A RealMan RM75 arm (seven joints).
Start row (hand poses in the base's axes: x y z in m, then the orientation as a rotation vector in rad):
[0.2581, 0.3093, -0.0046, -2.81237, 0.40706, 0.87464]
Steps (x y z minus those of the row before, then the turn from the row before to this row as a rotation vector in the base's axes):
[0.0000, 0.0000, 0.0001, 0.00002, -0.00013, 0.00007]
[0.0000, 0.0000, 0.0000, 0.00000, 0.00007, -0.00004]
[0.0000, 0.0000, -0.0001, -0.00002, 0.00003, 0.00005]
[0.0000, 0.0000, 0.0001, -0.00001, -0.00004, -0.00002]
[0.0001, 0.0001, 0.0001, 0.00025, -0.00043, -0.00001]
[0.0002, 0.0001, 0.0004, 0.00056, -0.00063, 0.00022]
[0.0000, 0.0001, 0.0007, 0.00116, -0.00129, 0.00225]
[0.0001, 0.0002, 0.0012, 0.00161, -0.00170, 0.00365]
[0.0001, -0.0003, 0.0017, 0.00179, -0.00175, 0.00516]
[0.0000, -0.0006, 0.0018, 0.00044, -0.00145, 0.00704]
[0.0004, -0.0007, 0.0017, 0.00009, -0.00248, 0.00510]
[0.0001, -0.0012, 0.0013, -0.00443, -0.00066, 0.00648]
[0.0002, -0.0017, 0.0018, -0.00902, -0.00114, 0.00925]
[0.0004, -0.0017, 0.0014, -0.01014, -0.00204, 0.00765]
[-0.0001, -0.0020, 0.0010, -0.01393, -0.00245, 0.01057]
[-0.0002, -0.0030, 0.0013, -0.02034, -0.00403, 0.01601]
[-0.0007, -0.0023, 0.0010, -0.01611, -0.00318, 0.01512]
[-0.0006, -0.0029, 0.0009, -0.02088, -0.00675, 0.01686]
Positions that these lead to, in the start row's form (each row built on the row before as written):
[0.2581, 0.3093, -0.0045, -2.81243, 0.40693, 0.87447]
[0.2581, 0.3093, -0.0045, -2.81239, 0.40699, 0.87456]
[0.2581, 0.3093, -0.0046, -2.81242, 0.40694, 0.87461]
[0.2581, 0.3093, -0.0045, -2.81243, 0.40697, 0.87455]
[0.2582, 0.3094, -0.0044, -2.81234, 0.40679, 0.87392]
[0.2584, 0.3095, -0.0040, -2.81213, 0.40609, 0.87303]
[0.2584, 0.3096, -0.0033, -2.81249, 0.40218, 0.87158]
[0.2585, 0.3098, -0.0021, -2.81319, 0.39605, 0.86980]
[0.2586, 0.3095, -0.0004, -2.81439, 0.38774, 0.86824]
[0.2586, 0.3089, 0.0014, -2.81751, 0.37762, 0.86755]
[0.2590, 0.3082, 0.0031, -2.82043, 0.37020, 0.86499]
[0.2591, 0.3070, 0.0044, -2.82745, 0.36353, 0.86558]
[0.2593, 0.3053, 0.0062, -2.83997, 0.35538, 0.86627]
[0.2597, 0.3036, 0.0076, -2.85313, 0.34988, 0.86540]
[0.2596, 0.3016, 0.0086, -2.87111, 0.34219, 0.86467]
[0.2594, 0.2986, 0.0099, -2.89773, 0.32993, 0.86293]
[0.2587, 0.2963, 0.0109, -2.91978, 0.31657, 0.86182]
[0.2581, 0.2934, 0.0118, -2.94807, 0.30273, 0.85592]

